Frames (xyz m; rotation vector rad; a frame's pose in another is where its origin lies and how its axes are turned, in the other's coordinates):
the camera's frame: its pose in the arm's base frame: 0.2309 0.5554 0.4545 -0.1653 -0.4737 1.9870
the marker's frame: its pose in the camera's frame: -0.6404 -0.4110 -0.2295 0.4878 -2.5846 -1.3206
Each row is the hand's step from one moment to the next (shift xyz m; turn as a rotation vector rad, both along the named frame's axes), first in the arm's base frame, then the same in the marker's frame.
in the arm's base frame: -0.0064 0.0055 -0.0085 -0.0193 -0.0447 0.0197
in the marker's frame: -0.0092 -0.0036 0.0068 0.0184 0.0486 0.0076
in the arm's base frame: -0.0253 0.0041 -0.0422 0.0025 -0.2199 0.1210
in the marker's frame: -0.0249 -0.0079 0.0419 0.1632 0.1903 -0.0118
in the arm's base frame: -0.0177 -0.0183 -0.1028 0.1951 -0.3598 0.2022
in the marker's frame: -0.0095 -0.0300 0.1011 0.4056 0.1941 -0.0789
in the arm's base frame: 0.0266 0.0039 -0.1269 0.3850 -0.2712 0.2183
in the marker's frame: 0.0052 -0.0831 0.0995 0.4837 0.0308 -0.1857
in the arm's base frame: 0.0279 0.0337 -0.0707 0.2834 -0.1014 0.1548
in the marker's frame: -0.0092 -0.0732 0.0383 0.2883 -0.0387 -0.1731
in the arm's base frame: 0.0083 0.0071 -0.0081 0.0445 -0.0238 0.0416
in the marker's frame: 0.0004 -0.0135 0.0015 0.0522 0.0073 -0.0387
